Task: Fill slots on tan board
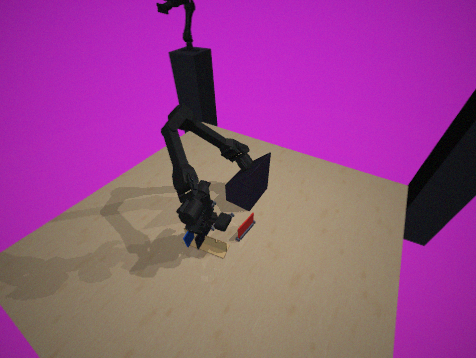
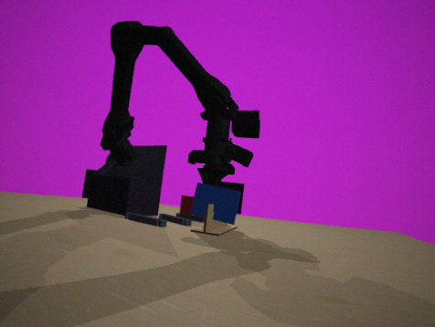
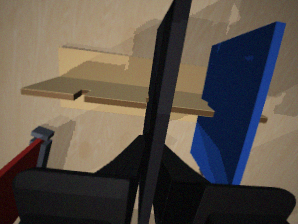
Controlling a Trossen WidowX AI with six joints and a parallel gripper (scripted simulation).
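My gripper tip is 30 mm short of the black board. From my gripper tip the other things lie so: blue board (30 mm ahead, 50 mm to the right, 10 mm below); then red board (100 mm behind, 120 mm to the left, 40 mm below); then tan board (20 mm ahead, 40 mm below).
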